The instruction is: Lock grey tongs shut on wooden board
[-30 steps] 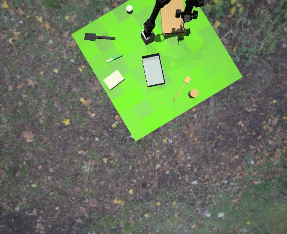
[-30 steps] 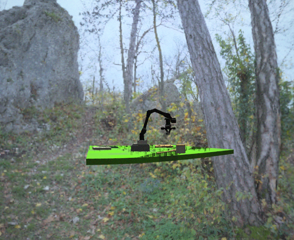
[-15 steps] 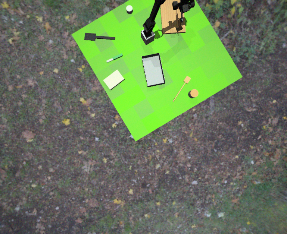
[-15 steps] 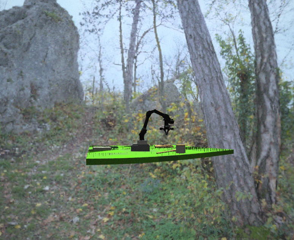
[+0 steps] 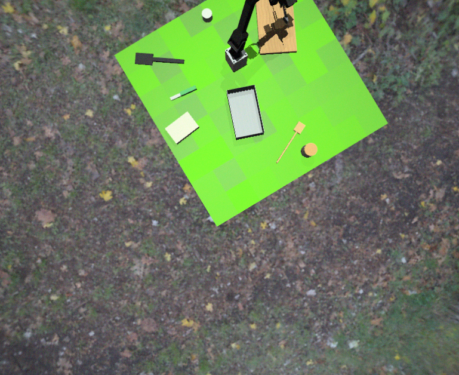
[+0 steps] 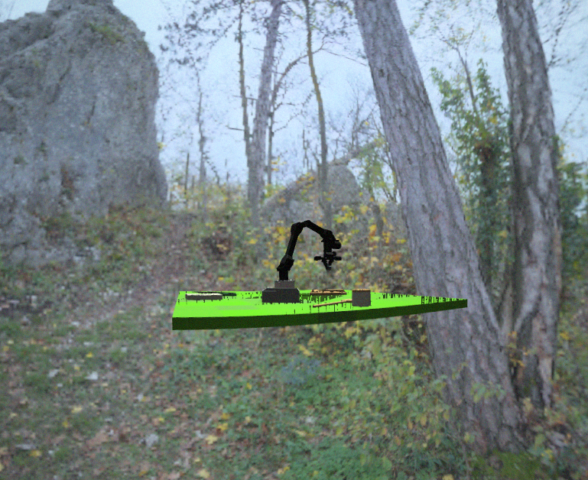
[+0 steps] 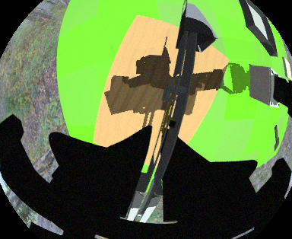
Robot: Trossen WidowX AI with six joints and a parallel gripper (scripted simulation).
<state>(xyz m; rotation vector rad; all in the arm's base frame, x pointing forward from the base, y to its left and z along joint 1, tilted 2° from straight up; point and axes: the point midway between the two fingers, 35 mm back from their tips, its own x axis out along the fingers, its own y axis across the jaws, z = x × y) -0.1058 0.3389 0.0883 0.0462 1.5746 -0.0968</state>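
Now: the wooden board 150 mm below my gripper tip. Round my gripper tip: cream block: 820 mm to the right, 370 mm ahead, 140 mm below; black spatula: 800 mm to the right, 150 mm below, 110 mm behind; roasting tin: 440 mm ahead, 420 mm to the right, 130 mm below.
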